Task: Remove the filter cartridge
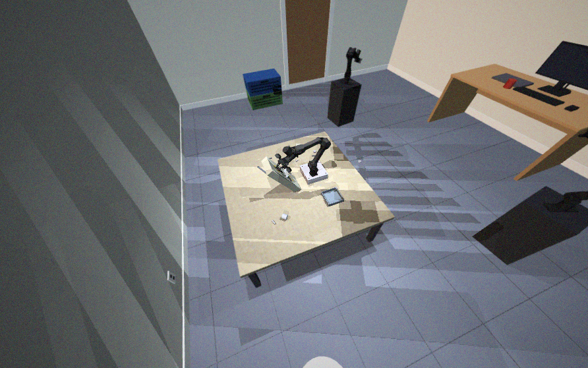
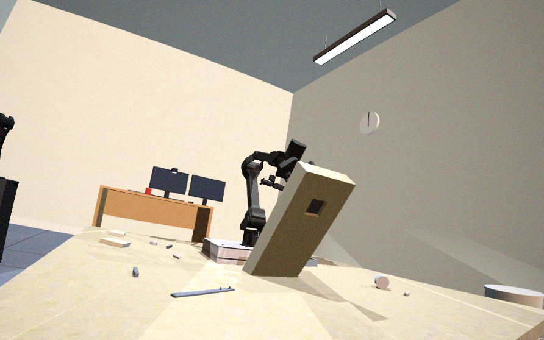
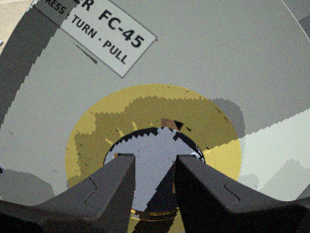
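Right now the round filter cartridge is 10 mm below my gripper tip and 10 mm ahead of it. Round my gripper tip: service panel: 80 mm below, 40 mm behind; then blue-floored tray: 380 mm behind, 330 mm to the left, 250 mm below.
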